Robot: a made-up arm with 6 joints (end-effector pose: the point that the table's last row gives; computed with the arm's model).
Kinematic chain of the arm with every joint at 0, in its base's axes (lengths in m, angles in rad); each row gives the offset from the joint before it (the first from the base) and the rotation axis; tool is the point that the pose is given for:
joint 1: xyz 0 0 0.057 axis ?
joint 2: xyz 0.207 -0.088 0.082 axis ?
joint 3: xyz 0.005 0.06 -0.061 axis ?
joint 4: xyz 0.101 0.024 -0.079 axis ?
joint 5: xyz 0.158 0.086 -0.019 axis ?
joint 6: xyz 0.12 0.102 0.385 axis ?
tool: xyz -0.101 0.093 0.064
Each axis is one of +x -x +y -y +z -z.
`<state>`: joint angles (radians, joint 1 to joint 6).
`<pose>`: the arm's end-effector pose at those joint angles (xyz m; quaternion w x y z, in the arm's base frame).
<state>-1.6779 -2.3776 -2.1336 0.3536 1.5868 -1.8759</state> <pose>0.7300 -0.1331 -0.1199 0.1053 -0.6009 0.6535 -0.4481</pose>
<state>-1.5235 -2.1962 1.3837 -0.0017 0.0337 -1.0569</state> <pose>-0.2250 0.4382 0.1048 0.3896 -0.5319 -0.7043 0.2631</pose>
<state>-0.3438 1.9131 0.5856 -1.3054 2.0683 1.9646</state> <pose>0.9374 0.1923 0.3319 0.4296 0.2823 0.6688 0.5371</pose>
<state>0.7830 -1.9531 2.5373 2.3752 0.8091 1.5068</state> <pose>-0.5906 0.0259 0.5639 0.9656 -0.0896 -0.1605 0.1837</pose>
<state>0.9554 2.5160 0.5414 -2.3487 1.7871 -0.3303</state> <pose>0.5606 -0.5535 -0.1605 0.3536 -0.1477 0.8051 -0.4527</pose>
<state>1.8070 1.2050 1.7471 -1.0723 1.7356 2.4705</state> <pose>-0.2980 -0.4456 -0.5325 0.1146 -0.8306 -0.5379 0.0871</pose>
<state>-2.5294 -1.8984 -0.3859 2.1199 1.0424 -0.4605</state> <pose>-0.2662 0.9630 -0.0826 0.2498 -0.2482 -0.8594 -0.3707</pose>
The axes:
joint 1: -z
joint 2: +x
joint 3: -z
joint 4: -x
joint 5: +y
joint 6: -z

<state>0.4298 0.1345 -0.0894 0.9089 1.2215 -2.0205</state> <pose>0.8914 -0.2345 0.0228 0.6713 0.3697 0.4852 0.4211</pose>
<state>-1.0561 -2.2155 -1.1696 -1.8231 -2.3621 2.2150</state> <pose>-0.0528 0.0345 0.1635 0.6776 0.5846 -0.2459 -0.3724</pose>
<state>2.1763 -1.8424 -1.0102 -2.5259 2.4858 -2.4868</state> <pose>-0.1087 -0.1982 -0.4596 0.1368 -0.4108 0.8855 -0.1688</pose>
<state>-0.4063 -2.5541 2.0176 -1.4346 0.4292 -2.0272</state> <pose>-0.3232 -0.0119 0.3185 0.0523 0.7180 0.1992 -0.6648</pose>
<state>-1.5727 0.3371 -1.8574 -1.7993 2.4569 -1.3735</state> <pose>-0.3404 -0.2879 0.3410 0.7309 0.4284 -0.4107 0.3372</pose>
